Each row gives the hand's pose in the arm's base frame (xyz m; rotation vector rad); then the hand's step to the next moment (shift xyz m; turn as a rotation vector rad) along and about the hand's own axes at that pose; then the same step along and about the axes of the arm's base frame.
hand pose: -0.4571 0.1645 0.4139 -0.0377 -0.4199 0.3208
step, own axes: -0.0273 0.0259 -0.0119 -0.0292 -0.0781 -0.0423
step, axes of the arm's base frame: -0.0265 0.0164 -0.0243 0.0153 -0.0820 -0.0422
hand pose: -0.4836 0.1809 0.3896 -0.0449 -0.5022 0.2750
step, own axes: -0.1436 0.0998 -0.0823 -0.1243 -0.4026 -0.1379
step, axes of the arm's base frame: -0.1060 0.0591 -0.1504 0.0622 -0.4177 -0.1350
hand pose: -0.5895 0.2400 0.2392 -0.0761 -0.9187 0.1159
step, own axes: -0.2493 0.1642 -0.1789 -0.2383 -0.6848 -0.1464
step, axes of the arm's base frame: -0.0185 0.1268 -0.3236 0.0195 -0.7126 -0.1975
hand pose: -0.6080 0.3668 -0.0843 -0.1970 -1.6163 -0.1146
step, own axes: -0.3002 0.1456 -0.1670 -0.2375 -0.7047 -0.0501
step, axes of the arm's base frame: 0.2060 0.0931 -0.2968 -0.0788 -0.7133 -0.2012
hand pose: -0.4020 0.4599 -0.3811 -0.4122 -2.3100 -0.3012
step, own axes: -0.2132 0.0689 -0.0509 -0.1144 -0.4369 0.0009
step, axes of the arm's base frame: 0.2002 0.0032 -0.1127 -0.0912 -0.4249 -0.1230
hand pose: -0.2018 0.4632 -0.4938 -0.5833 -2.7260 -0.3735
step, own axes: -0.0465 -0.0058 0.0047 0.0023 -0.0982 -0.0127
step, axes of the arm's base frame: 0.0364 -0.0198 -0.0224 -0.0413 -0.0898 -0.0056
